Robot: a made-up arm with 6 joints.
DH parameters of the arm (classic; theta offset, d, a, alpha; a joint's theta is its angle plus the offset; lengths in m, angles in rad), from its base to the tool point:
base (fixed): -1.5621 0 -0.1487 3.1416
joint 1: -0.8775 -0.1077 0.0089 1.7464
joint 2: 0 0.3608 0.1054 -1.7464
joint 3: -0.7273 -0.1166 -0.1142 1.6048
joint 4: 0 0.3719 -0.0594 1.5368
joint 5: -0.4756 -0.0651 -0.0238 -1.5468
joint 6: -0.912 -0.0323 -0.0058 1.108
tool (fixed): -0.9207 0.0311 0 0
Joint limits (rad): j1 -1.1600..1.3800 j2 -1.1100..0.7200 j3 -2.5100..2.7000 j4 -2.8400..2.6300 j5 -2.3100..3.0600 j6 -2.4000..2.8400
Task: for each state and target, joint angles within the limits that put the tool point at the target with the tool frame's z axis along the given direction. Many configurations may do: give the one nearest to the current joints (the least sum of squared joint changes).
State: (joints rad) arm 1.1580 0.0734 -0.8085 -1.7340 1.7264 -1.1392
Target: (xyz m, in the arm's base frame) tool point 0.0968 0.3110 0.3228 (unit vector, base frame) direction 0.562 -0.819 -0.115
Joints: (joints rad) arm 0.6187 0.0853 -1.3913 -1.9906 2.6049 -0.4722
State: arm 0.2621 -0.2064 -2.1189 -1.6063 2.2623 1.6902
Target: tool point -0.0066 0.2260 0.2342 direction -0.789 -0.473 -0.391
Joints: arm 0.6858 -0.3591 -1.8234 -1.4636 2.2687 1.7541
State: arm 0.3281 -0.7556 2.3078 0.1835 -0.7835 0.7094
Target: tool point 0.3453 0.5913 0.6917 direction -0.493 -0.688 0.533
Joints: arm -0.2459 -1.0985 2.1616 0.8115 -0.9594 0.5206
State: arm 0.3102 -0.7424 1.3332 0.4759 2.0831 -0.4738
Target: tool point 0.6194 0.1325 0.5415 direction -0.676 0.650 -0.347
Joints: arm 0.7827 -1.1045 1.8299 1.1819 2.2882 -0.0433
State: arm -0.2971 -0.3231 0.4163 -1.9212 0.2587 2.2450
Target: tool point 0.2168 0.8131 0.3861 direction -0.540 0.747 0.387
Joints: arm -0.5644 -0.4700 1.0465 -2.4534 0.5196 2.5767
